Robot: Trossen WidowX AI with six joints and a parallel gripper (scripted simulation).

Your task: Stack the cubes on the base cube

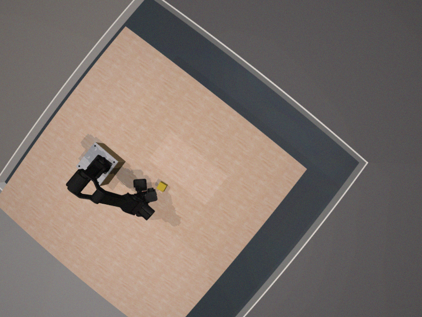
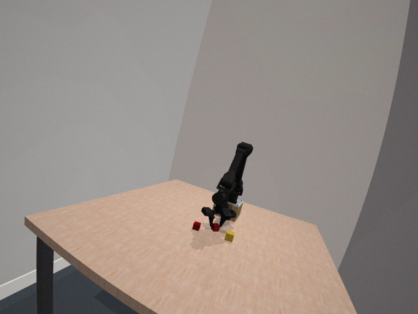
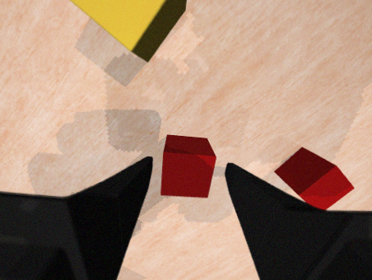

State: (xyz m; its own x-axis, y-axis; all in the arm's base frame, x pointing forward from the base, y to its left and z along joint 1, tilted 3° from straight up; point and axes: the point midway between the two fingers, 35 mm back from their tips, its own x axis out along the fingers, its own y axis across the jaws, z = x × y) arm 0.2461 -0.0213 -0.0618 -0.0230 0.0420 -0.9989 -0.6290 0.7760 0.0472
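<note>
Now: the yellow base cube 90 mm to the left of my gripper tip and 50 mm ahead of it.
</note>
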